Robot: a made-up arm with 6 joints. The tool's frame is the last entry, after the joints.
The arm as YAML. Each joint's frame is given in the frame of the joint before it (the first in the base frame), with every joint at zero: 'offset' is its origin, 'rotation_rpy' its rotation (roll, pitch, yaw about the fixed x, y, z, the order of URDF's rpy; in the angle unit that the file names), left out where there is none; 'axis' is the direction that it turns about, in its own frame. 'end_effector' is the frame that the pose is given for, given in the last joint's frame.
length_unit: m
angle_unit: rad
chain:
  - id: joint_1
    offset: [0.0, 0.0, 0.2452]
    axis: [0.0, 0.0, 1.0]
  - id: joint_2
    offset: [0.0, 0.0, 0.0]
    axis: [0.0, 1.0, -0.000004]
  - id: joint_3
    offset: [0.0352, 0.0, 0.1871]
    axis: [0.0, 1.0, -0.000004]
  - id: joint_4
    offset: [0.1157, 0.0, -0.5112]
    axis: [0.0, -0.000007, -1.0]
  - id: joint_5
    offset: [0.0, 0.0, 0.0]
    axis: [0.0, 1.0, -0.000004]
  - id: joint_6
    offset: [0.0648, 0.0, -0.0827]
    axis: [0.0, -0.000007, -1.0]
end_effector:
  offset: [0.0, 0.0, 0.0]
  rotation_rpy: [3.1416, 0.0, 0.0]
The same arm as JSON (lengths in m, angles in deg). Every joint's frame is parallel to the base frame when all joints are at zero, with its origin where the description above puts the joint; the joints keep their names.
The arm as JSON. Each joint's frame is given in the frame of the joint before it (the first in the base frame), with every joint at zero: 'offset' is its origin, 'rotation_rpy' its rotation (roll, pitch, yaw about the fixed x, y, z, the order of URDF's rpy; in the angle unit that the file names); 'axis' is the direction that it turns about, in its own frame. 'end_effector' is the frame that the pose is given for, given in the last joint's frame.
{
  "length_unit": "m",
  "angle_unit": "deg",
  "chain": [
    {
      "id": "joint_1",
      "offset": [
        0.0,
        0.0,
        0.2452
      ],
      "rotation_rpy": [
        0.0,
        0.0,
        0.0
      ],
      "axis": "+z"
    },
    {
      "id": "joint_2",
      "offset": [
        0.0,
        0.0,
        0.0
      ],
      "rotation_rpy": [
        0.0,
        0.0,
        0.0
      ],
      "axis": "+y"
    },
    {
      "id": "joint_3",
      "offset": [
        0.0352,
        0.0,
        0.1871
      ],
      "rotation_rpy": [
        0.0,
        0.0,
        0.0
      ],
      "axis": "+y"
    },
    {
      "id": "joint_4",
      "offset": [
        0.1157,
        0.0,
        -0.5112
      ],
      "rotation_rpy": [
        0.0,
        0.0,
        0.0
      ],
      "axis": "-z"
    },
    {
      "id": "joint_5",
      "offset": [
        0.0,
        0.0,
        0.0
      ],
      "rotation_rpy": [
        0.0,
        0.0,
        0.0
      ],
      "axis": "+y"
    },
    {
      "id": "joint_6",
      "offset": [
        0.0648,
        0.0,
        -0.0827
      ],
      "rotation_rpy": [
        0.0,
        0.0,
        0.0
      ],
      "axis": "-z"
    }
  ],
  "end_effector": {
    "offset": [
      0.0,
      0.0,
      0.0
    ],
    "rotation_rpy": [
      -180.0,
      0.0,
      0.0
    ]
  }
}

